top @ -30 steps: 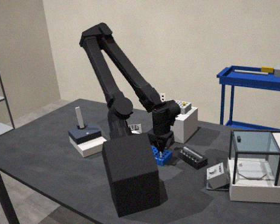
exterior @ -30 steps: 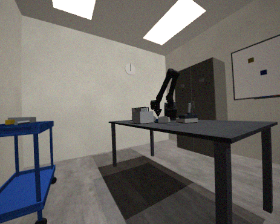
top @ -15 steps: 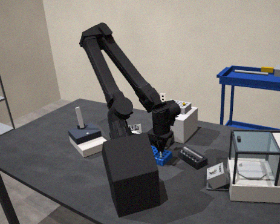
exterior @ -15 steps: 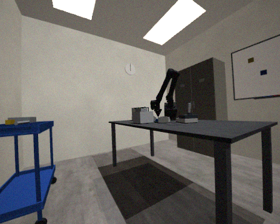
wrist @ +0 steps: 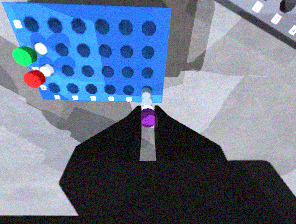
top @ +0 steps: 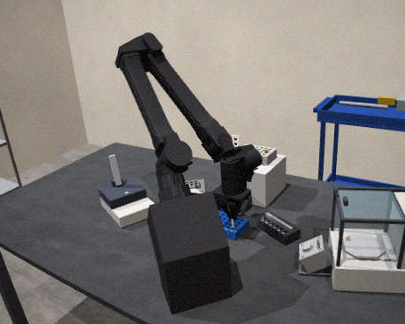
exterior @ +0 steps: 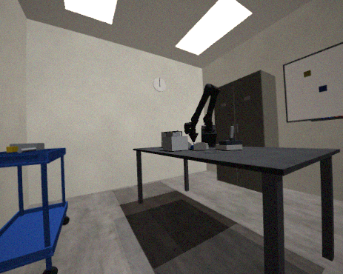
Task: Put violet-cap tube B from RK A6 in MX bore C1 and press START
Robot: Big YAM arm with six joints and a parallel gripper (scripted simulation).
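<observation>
Now: hand 60 mm above the blue rack RK, 50 mm to the right of it and 30 mm short of it. From my hand the other things lie so: tube B (20 mm below); dry block DB (250 mm to the left, 90 mm ahead, 40 mm below); dark magnet block MG (110 mm to the right, 90 mm ahead, 50 mm below).
</observation>
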